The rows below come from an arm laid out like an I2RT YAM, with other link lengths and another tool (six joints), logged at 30 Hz.
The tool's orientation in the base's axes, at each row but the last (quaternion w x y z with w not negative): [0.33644 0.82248 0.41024 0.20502]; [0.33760 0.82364 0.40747 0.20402]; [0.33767 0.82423 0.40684 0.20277]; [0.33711 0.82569 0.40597 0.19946]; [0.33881 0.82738 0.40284 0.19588]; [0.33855 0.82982 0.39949 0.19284]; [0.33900 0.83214 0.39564 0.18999]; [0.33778 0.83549 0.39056 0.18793]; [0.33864 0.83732 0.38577 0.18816]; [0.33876 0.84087 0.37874 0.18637]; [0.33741 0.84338 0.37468 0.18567]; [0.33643 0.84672 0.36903 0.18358]
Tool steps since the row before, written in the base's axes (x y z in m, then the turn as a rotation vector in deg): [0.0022 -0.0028 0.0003 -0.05 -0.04 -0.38]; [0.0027 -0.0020 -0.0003 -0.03 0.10 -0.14]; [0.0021 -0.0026 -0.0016 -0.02 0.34 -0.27]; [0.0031 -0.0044 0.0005 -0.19 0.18 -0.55]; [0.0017 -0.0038 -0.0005 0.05 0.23 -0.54]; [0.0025 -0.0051 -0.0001 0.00 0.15 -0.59]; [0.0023 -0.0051 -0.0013 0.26 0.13 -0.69]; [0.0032 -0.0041 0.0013 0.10 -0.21 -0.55]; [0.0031 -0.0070 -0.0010 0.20 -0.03 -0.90]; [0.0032 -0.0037 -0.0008 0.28 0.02 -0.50]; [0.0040 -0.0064 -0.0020 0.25 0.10 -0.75]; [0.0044 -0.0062 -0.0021 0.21 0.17 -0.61]
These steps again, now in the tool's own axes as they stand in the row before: [-0.0010 0.0026 0.0022 -0.08 -0.28 0.25]; [-0.0001 0.0021 0.0026 0.05 -0.16 0.04]; [-0.0010 0.0011 0.0034 0.25 -0.36 0.04]; [-0.0017 0.0040 0.0033 0.00 -0.58 0.20]; [-0.0020 0.0022 0.0029 0.19 -0.46 0.31]; [-0.0025 0.0036 0.0036 0.09 -0.49 0.35]; [-0.0027 0.0026 0.0044 0.23 -0.41 0.58]; [-0.0011 0.0045 0.0026 -0.13 -0.24 0.53]; [-0.0035 0.0042 0.0054 0.05 -0.52 0.76]; [-0.0008 0.0029 0.0040 0.17 -0.22 0.50]; [-0.0024 0.0038 0.0064 0.19 -0.45 0.63]; [-0.0019 0.0038 0.0066 0.23 -0.41 0.47]
